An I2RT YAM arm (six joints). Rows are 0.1 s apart.
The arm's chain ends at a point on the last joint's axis. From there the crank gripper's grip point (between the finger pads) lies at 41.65 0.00 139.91 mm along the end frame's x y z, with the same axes.
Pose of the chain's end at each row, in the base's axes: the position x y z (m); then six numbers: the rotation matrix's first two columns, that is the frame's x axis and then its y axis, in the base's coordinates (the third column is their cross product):
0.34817 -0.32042 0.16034 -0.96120 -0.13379 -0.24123 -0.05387 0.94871 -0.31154
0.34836 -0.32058 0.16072 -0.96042 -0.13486 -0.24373 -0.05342 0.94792 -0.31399
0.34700 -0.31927 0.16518 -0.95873 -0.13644 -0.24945 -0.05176 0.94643 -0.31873
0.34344 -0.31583 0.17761 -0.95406 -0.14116 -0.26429 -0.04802 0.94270 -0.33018
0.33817 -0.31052 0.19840 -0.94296 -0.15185 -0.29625 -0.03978 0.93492 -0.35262
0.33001 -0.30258 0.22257 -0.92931 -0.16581 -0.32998 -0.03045 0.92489 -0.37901
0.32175 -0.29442 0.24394 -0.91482 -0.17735 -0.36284 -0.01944 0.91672 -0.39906
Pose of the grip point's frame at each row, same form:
0.34599 -0.36607 0.02170 -0.96120 -0.13379 -0.24123 -0.05387 0.94871 -0.31154
0.34661 -0.36657 0.02219 -0.96042 -0.13486 -0.24373 -0.05342 0.94792 -0.31399
0.34618 -0.36590 0.02685 -0.95873 -0.13644 -0.24945 -0.05176 0.94643 -0.31873
0.34508 -0.36401 0.03982 -0.95406 -0.14116 -0.26429 -0.04802 0.94270 -0.33018
0.34514 -0.36172 0.06187 -0.94296 -0.15185 -0.29625 -0.03978 0.93492 -0.35262
0.34280 -0.35736 0.08787 -0.92931 -0.16581 -0.32998 -0.03045 0.92489 -0.37901
0.34009 -0.35190 0.11101 -0.91482 -0.17735 -0.36284 -0.01944 0.91672 -0.39906

